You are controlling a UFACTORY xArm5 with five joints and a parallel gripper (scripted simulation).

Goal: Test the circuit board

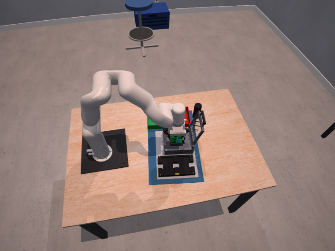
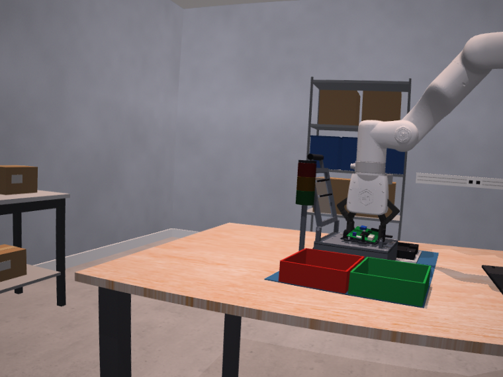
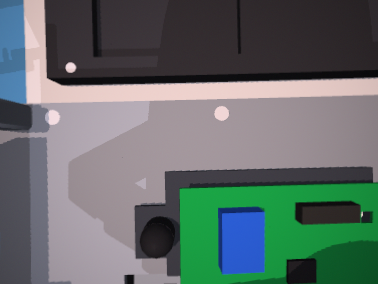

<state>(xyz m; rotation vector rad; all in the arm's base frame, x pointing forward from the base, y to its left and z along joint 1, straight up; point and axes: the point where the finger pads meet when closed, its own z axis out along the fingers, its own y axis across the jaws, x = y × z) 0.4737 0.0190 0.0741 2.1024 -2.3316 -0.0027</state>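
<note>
The green circuit board lies right at my hand. From my hand the other things lie so: red bin 6 cm ahead, 20 cm to the left, 7 cm below; lid 12 cm ahead, 1 cm to the right, 10 cm above; green bin 9 cm behind, 21 cm to the left, 7 cm below.
</note>
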